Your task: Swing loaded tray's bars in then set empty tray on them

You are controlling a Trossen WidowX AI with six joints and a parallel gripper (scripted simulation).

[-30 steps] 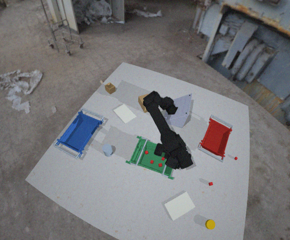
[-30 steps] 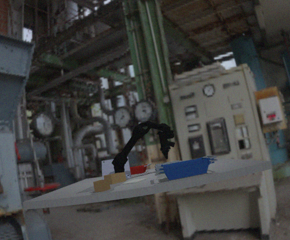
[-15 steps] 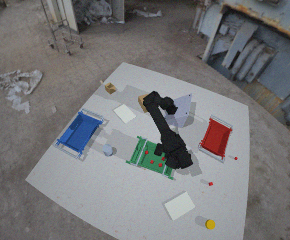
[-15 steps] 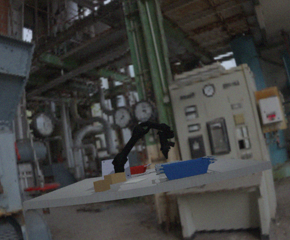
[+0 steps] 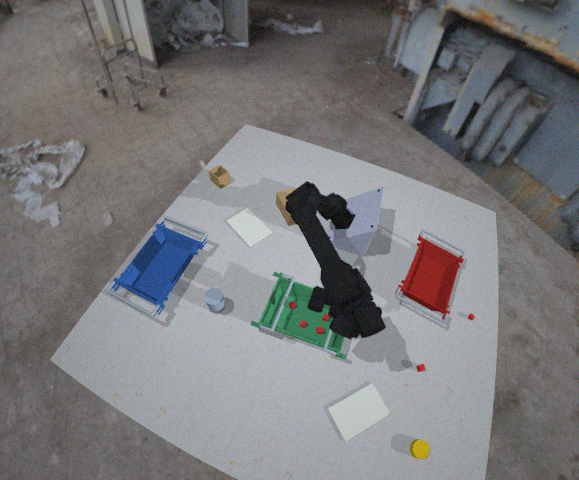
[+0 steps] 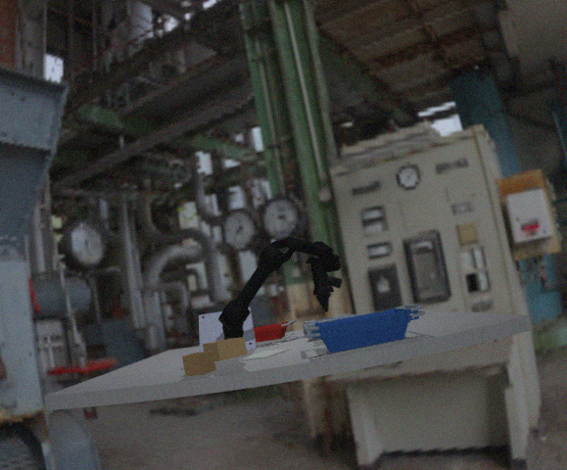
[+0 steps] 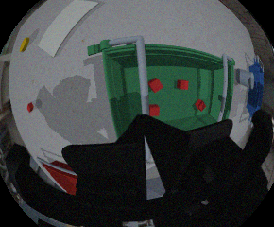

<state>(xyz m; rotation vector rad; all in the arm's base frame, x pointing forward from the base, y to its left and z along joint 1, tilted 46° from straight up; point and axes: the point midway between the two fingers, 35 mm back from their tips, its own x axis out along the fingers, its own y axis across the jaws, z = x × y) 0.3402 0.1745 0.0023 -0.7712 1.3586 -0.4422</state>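
Now: the red tray 32 cm behind my gripper tip, 23 cm to the left of it and 4 cm below it. The rest, counted from my gripper tip: grey cylinder (35 cm to the right, 11 cm ahead, 5 cm below); then yellow disc (37 cm to the left, 20 cm ahead, 8 cm below).
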